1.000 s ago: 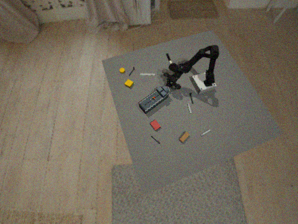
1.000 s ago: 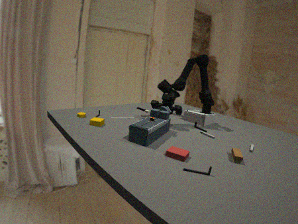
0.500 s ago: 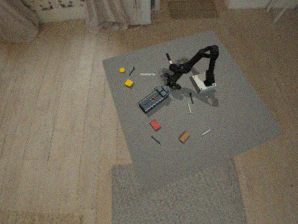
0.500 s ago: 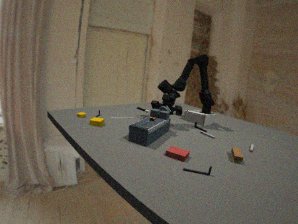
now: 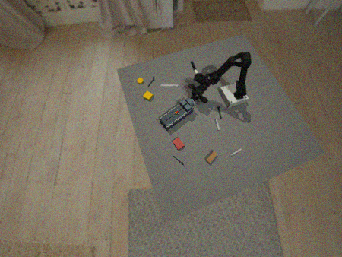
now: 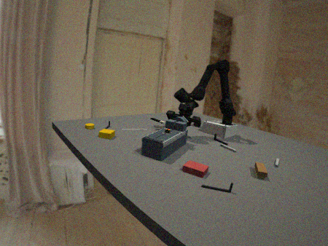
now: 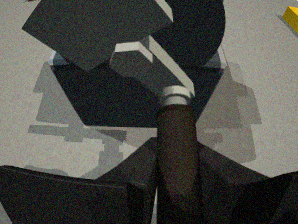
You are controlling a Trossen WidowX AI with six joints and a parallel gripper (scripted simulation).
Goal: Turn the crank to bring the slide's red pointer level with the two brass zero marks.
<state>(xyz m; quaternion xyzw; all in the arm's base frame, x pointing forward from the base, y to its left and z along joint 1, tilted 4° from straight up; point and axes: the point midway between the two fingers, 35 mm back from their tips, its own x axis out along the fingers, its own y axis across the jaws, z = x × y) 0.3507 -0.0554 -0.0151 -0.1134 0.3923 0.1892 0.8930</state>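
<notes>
Now: the dark handle 20 mm behind my gripper tip, 20 mm above it and 10 mm to the right of it. From my gripper tip the other things lie so: red pointer: 130 mm ahead, 90 mm to the left, 40 mm above; then yellow block: 320 mm ahead, 140 mm to the right, 30 mm below; then red block: 300 mm to the left, 170 mm ahead, 30 mm below.
</notes>
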